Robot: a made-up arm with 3 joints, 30 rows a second.
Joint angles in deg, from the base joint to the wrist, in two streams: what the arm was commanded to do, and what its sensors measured. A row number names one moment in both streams.
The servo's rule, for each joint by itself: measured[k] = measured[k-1] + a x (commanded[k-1-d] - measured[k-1]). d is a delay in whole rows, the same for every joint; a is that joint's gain. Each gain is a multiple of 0.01, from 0.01 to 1. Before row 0 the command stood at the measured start. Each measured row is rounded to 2 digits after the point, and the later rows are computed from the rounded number. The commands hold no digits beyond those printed.
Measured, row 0: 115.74 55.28 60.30
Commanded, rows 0 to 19: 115.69 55.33 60.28; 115.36 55.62 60.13; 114.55 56.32 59.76; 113.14 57.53 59.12; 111.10 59.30 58.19; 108.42 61.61 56.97; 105.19 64.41 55.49; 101.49 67.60 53.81; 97.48 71.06 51.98; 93.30 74.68 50.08; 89.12 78.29 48.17; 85.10 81.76 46.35; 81.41 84.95 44.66; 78.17 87.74 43.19; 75.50 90.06 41.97; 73.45 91.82 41.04; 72.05 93.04 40.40; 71.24 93.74 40.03; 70.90 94.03 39.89; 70.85 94.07 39.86
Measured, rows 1 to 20: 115.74 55.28 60.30; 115.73 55.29 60.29; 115.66 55.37 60.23; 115.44 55.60 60.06; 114.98 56.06 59.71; 114.20 56.84 59.15; 113.04 57.98 58.34; 111.47 59.52 57.29; 109.47 61.46 56.00; 107.07 63.76 54.51; 104.32 66.38 52.87; 101.28 69.24 51.13; 98.04 72.24 49.36; 94.71 75.29 47.62; 91.40 78.28 45.98; 88.22 81.11 44.50; 85.27 83.68 43.22; 82.63 85.93 42.18; 80.35 87.80 41.38; 78.46 89.30 40.83
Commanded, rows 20 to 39: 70.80 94.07 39.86; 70.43 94.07 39.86; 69.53 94.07 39.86; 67.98 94.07 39.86; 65.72 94.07 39.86; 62.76 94.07 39.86; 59.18 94.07 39.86; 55.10 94.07 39.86; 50.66 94.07 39.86; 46.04 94.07 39.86; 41.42 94.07 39.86; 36.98 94.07 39.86; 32.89 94.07 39.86; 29.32 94.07 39.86; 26.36 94.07 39.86; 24.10 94.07 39.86; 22.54 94.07 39.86; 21.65 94.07 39.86; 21.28 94.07 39.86; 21.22 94.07 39.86
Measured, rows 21 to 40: 76.94 90.44 40.47; 75.71 91.31 40.24; 74.65 91.97 40.10; 73.63 92.47 40.01; 72.50 92.85 39.95; 71.14 93.14 39.92; 69.46 93.36 39.90; 67.40 93.53 39.89; 64.94 93.66 39.88; 62.08 93.76 39.87; 58.87 93.83 39.87; 55.38 93.89 39.87; 51.70 93.93 39.87; 47.94 93.96 39.87; 44.22 93.99 39.87; 40.65 94.01 39.87; 37.34 94.02 39.87; 34.38 94.03 39.87; 31.83 94.04 39.87; 29.72 94.05 39.87
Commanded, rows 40 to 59: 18.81 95.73 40.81; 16.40 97.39 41.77; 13.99 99.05 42.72; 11.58 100.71 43.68; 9.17 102.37 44.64; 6.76 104.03 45.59; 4.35 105.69 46.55; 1.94 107.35 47.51; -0.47 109.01 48.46; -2.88 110.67 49.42; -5.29 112.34 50.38; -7.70 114.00 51.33; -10.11 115.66 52.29; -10.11 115.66 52.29; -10.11 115.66 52.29; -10.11 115.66 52.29; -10.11 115.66 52.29; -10.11 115.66 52.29; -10.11 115.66 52.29; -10.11 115.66 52.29
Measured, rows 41 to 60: 28.02 94.05 39.87; 26.18 94.45 40.22; 24.22 95.16 40.79; 22.17 96.09 41.50; 20.05 97.20 42.31; 17.87 98.44 43.17; 15.65 99.78 44.07; 13.39 101.20 44.99; 11.10 102.68 45.92; 8.79 104.20 46.86; 6.46 105.75 47.81; 4.11 107.33 48.76; 1.75 108.93 49.71; -0.62 110.55 50.66; -2.52 111.78 51.26; -4.04 112.71 51.64; -5.25 113.42 51.88; -6.22 113.96 52.03; -7.00 114.37 52.13; -7.62 114.68 52.19
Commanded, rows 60 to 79: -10.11 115.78 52.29; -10.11 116.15 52.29; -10.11 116.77 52.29; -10.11 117.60 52.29; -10.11 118.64 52.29; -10.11 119.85 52.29; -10.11 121.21 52.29; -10.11 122.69 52.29; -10.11 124.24 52.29; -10.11 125.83 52.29; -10.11 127.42 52.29; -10.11 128.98 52.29; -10.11 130.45 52.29; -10.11 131.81 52.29; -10.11 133.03 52.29; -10.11 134.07 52.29; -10.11 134.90 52.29; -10.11 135.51 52.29; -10.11 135.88 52.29; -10.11 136.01 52.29
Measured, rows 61 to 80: -8.12 114.92 52.23; -8.52 115.13 52.25; -8.84 115.37 52.26; -9.09 115.71 52.27; -9.29 116.16 52.28; -9.45 116.76 52.28; -9.58 117.50 52.28; -9.69 118.39 52.28; -9.77 119.42 52.28; -9.84 120.58 52.28; -9.89 121.84 52.28; -9.93 123.18 52.28; -9.97 124.57 52.28; -10.00 125.98 52.28; -10.02 127.38 52.28; -10.04 128.74 52.28; -10.05 130.02 52.28; -10.06 131.19 52.28; -10.07 132.23 52.28; -10.08 133.11 52.28
